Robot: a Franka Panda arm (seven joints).
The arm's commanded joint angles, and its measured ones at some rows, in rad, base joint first. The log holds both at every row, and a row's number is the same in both.
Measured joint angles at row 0:
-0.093 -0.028 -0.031 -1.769 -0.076 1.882 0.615
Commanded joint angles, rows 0 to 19:
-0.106 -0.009 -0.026 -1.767 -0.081 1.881 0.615
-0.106 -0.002 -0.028 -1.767 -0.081 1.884 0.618
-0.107 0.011 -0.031 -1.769 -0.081 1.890 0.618
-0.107 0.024 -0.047 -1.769 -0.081 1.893 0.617
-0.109 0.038 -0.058 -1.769 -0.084 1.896 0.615
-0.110 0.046 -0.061 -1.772 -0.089 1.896 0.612
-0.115 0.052 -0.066 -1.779 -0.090 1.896 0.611
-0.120 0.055 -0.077 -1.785 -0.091 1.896 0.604
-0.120 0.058 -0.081 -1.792 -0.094 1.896 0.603
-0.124 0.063 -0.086 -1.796 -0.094 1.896 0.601
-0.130 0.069 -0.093 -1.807 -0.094 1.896 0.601
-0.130 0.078 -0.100 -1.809 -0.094 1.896 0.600
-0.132 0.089 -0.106 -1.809 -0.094 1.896 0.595
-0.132 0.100 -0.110 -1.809 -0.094 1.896 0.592
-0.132 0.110 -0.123 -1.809 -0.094 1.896 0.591
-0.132 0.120 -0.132 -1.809 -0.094 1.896 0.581
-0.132 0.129 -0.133 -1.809 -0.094 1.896 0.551
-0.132 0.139 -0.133 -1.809 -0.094 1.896 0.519
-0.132 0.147 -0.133 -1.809 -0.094 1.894 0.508
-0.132 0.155 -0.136 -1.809 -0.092 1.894 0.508
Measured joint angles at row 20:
-0.130 0.132 -0.136 -1.811 -0.079 1.882 0.541
